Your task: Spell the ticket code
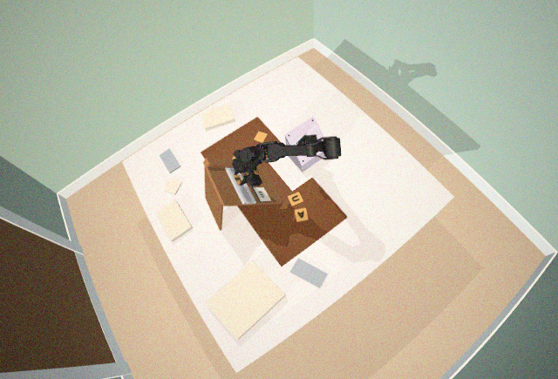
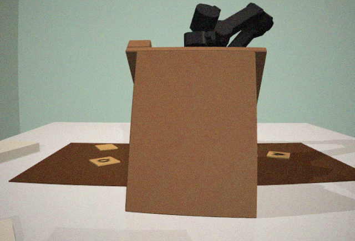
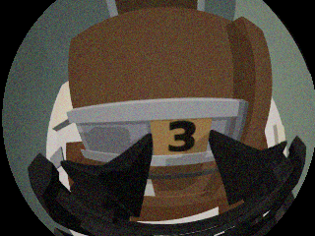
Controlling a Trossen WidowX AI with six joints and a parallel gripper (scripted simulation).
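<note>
Now: the white ticket 9 cm to the left of my gripper tip, 8 cm below it and 4 cm behind it. Also, from my gripper tip: brown mat (17 cm below, 16 cm behind, 4 cm to the left).
</note>
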